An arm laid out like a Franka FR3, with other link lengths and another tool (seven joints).
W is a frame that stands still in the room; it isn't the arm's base.
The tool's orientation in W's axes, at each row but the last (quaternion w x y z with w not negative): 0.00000 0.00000 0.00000 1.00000; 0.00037 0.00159 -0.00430 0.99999; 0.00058 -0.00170 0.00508 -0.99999; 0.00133 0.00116 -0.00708 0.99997; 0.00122 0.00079 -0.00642 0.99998; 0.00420 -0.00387 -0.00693 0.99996; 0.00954 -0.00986 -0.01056 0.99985; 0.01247 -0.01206 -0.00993 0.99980; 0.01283 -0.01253 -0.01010 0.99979; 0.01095 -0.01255 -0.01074 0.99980; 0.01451 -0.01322 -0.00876 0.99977; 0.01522 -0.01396 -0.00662 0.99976; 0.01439 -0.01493 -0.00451 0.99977
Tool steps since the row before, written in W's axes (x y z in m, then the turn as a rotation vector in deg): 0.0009 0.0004 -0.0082 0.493 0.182 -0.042; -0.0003 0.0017 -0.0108 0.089 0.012 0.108; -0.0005 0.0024 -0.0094 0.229 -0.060 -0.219; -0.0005 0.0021 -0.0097 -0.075 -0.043 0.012; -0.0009 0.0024 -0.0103 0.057 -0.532 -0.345; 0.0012 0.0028 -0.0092 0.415 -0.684 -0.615; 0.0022 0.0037 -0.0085 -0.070 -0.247 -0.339; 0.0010 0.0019 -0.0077 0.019 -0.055 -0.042; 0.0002 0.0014 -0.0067 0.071 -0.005 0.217; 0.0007 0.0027 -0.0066 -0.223 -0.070 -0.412; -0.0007 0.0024 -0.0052 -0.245 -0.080 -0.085; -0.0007 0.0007 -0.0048 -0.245 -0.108 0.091; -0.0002 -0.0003 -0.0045 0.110 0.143 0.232
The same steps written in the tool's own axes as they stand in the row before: -0.0009 -0.0004 -0.0082 -0.493 -0.182 -0.042; 0.0003 -0.0016 -0.0108 -0.089 -0.013 0.108; 0.0005 -0.0023 -0.0094 -0.230 0.062 -0.218; 0.0005 -0.0020 -0.0097 0.075 0.043 0.012; 0.0009 -0.0023 -0.0103 -0.059 0.536 -0.338; -0.0011 -0.0027 -0.0092 -0.416 0.689 -0.609; -0.0020 -0.0036 -0.0086 0.072 0.255 -0.332; -0.0008 -0.0018 -0.0078 -0.019 0.055 -0.041; 0.0000 -0.0013 -0.0067 -0.076 -0.001 0.215; -0.0005 -0.0026 -0.0067 0.232 0.084 -0.405; 0.0009 -0.0023 -0.0052 0.245 0.089 -0.077; 0.0009 -0.0006 -0.0048 0.239 0.114 0.099; 0.0003 0.0003 -0.0045 -0.113 -0.148 0.227
